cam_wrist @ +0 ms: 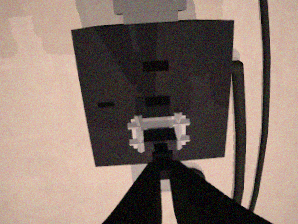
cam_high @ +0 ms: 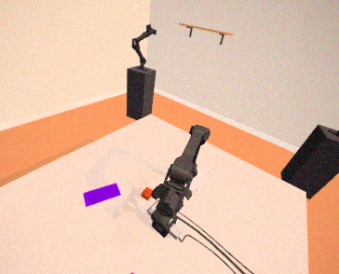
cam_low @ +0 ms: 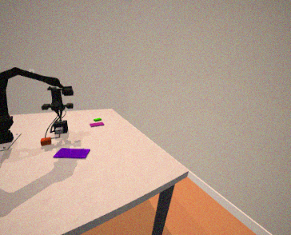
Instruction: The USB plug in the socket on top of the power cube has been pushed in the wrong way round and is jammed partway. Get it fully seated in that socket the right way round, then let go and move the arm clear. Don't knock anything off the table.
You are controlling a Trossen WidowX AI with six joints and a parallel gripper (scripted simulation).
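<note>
Right now the dark USB plug is 20 mm below my gripper tip. From my gripper tip the other things lie so: magenta piece 260 mm ahead, 100 mm below, 20 mm to the right; small orange block 160 mm to the right, 100 mm behind, 90 mm below; pale-rimmed socket 40 mm below.
</note>
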